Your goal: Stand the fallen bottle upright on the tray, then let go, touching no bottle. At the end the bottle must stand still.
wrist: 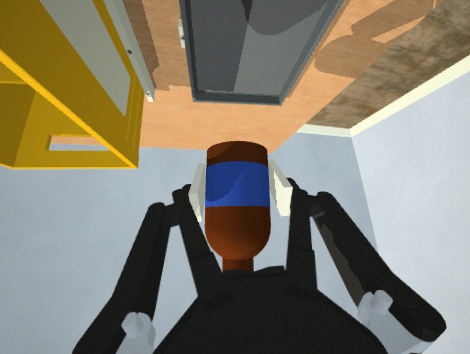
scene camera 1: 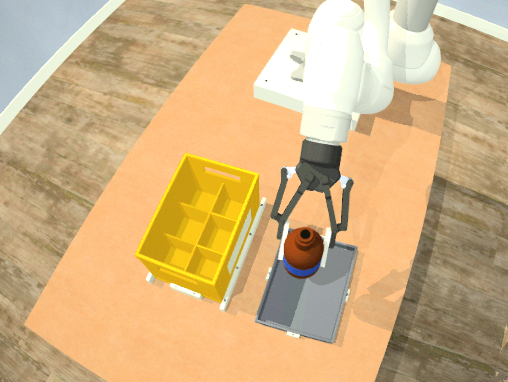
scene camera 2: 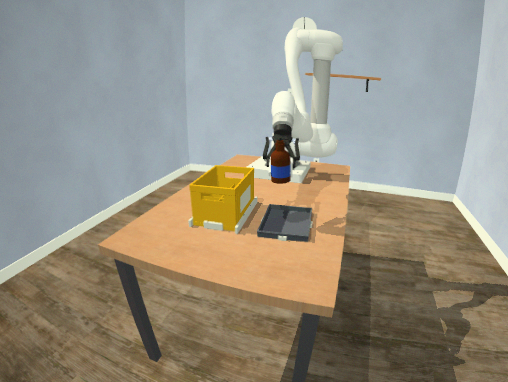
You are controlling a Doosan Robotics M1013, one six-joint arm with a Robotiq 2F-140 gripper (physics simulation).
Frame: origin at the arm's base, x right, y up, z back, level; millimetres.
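Seen in the pictures: gripper, fingertip midpoint: (wrist: 236,172) (scene camera 2: 280,174).
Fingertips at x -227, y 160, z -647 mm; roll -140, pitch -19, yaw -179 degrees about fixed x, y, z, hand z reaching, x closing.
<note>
A point is followed by its place in that frame.
A brown bottle (scene camera 1: 303,252) @(y 253, x -230, z -664 mm) (scene camera 2: 280,165) @(y 207, x -237, z -678 mm) (wrist: 238,227) @(y 224, x -211, z -611 mm) with a blue label is held in the air, upright with its neck up in the scene camera 2 view. My gripper (scene camera 1: 305,245) @(y 160, x -227, z -647 mm) (scene camera 2: 281,159) (wrist: 236,172) @(y 160, x -227, z -647 mm) is shut on the bottle, with one pale pad on each side of its body. The grey tray (scene camera 1: 345,295) @(y -26, x -347, z -612 mm) (scene camera 2: 285,236) @(y -36, x -293, z -749 mm) (wrist: 240,100) @(y -31, x -284, z -743 mm) lies on the table. In the scene camera 2 view the bottle hangs well above the level of the tray. In the scene camera 1 view it covers the tray's back left part.
A yellow crate (scene camera 1: 180,277) @(y 67, x -12, z -785 mm) (scene camera 2: 212,209) @(y 31, x -7, z -788 mm) (wrist: 127,125) @(y 75, x -88, z -717 mm) with compartments stands beside the tray, on the left in the scene views, with white strips at its foot. Small pale blocks sit against the tray's sides. The white robot base (scene camera 1: 280,92) @(y 6, x 83, z -159 mm) (scene camera 2: 295,175) @(y -8, x -127, z -139 mm) stands at the back of the table.
</note>
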